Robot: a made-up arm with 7 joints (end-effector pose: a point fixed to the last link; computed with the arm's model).
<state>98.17 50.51 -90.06 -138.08 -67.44 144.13 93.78</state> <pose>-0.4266 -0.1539 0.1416 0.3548 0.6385 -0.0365 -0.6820</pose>
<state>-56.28 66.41 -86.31 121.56 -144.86 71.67 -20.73</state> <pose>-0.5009 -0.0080 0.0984 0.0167 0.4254 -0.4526 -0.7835</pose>
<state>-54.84 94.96 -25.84 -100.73 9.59 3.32 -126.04</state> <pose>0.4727 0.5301 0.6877 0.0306 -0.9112 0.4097 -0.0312</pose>
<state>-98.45 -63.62 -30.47 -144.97 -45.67 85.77 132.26</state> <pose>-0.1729 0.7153 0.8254 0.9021 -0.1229 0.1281 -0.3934</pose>
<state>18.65 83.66 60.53 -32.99 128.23 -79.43 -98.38</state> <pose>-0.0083 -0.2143 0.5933 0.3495 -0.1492 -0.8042 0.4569</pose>
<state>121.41 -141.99 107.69 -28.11 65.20 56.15 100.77</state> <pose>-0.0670 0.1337 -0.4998 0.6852 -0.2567 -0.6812 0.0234</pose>
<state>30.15 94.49 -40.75 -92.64 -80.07 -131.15 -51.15</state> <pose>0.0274 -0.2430 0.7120 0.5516 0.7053 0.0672 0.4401</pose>
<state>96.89 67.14 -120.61 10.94 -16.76 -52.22 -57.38</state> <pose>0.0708 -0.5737 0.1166 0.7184 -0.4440 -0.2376 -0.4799</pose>
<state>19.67 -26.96 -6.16 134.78 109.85 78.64 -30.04</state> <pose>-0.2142 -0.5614 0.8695 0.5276 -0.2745 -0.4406 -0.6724</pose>
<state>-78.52 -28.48 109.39 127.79 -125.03 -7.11 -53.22</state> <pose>0.5157 0.1600 0.8447 0.7611 0.2099 -0.5860 0.1828</pose>
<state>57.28 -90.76 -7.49 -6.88 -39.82 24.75 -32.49</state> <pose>0.1383 -0.1804 0.4017 0.6105 0.3997 -0.2079 0.6514</pose>
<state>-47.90 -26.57 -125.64 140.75 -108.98 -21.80 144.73</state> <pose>0.1548 -0.4965 0.5110 0.3273 -0.1610 0.6002 0.7119</pose>
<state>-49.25 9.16 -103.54 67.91 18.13 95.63 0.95</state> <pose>0.2070 -0.0734 0.1951 0.7347 -0.4553 0.4526 -0.2191</pose>
